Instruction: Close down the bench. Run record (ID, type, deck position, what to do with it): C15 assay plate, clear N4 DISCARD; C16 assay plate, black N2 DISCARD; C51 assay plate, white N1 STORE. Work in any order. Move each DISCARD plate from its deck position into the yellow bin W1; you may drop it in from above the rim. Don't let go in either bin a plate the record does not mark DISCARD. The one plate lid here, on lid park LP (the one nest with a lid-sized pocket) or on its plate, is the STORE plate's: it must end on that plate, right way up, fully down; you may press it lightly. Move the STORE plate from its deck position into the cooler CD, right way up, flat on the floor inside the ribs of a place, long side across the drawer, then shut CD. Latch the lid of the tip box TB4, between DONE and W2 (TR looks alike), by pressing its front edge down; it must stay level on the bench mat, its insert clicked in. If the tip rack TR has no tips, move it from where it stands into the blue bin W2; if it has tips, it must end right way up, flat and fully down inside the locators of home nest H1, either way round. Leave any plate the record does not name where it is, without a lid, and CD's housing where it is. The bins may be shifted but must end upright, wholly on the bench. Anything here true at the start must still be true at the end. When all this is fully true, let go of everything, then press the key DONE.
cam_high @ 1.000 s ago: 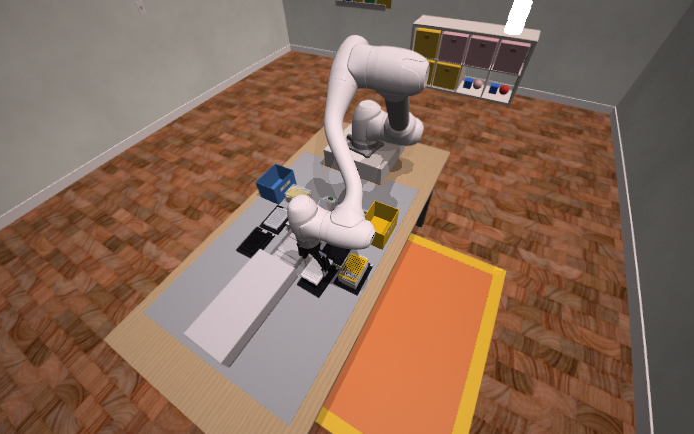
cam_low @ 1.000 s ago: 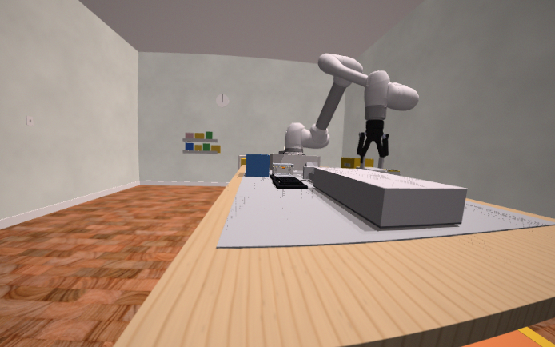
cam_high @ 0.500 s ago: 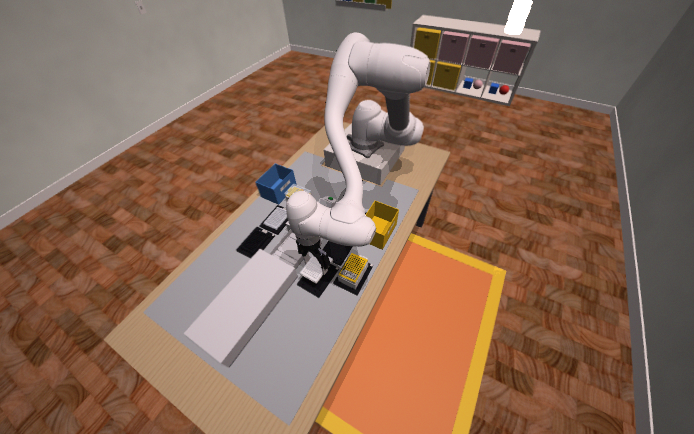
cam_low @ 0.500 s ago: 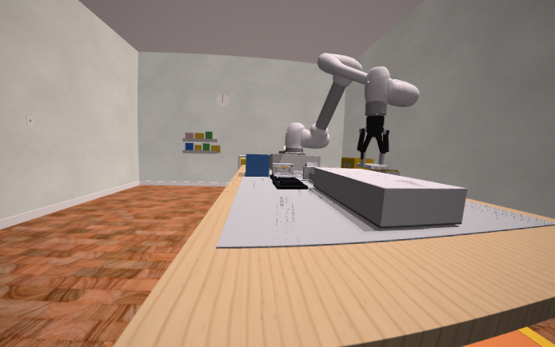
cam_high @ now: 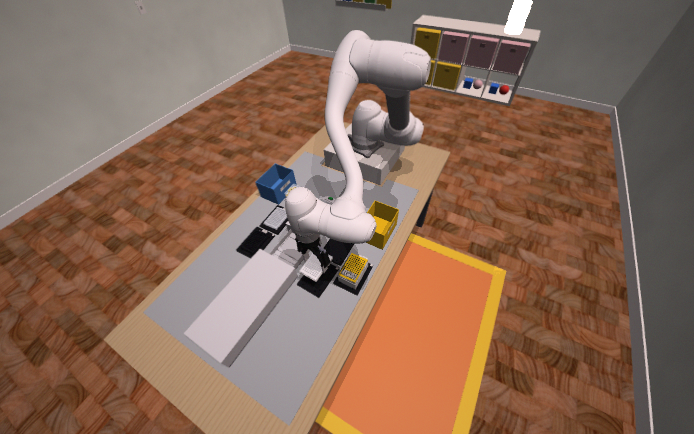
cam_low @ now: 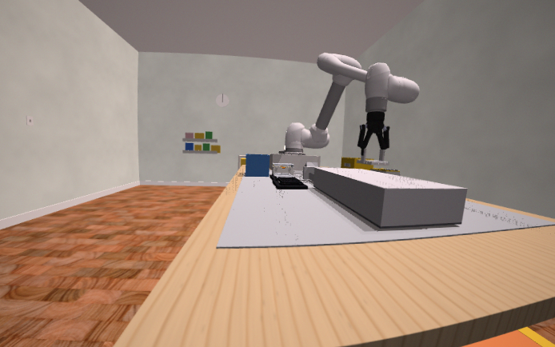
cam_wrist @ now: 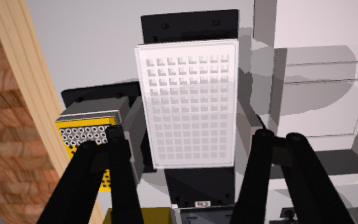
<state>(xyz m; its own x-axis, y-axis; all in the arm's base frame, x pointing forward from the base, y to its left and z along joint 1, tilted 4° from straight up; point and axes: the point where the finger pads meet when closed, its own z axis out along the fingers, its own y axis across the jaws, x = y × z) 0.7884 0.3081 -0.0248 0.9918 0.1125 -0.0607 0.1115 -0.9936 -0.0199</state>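
Right now the cooler drawer is 19 cm to the right of my hand and 11 cm below it. The rest, counted from my hand: yellow tip rack: 11 cm behind, 11 cm to the left, 8 cm below; then plate lid: 2 cm below; then white plate: 2 cm below.
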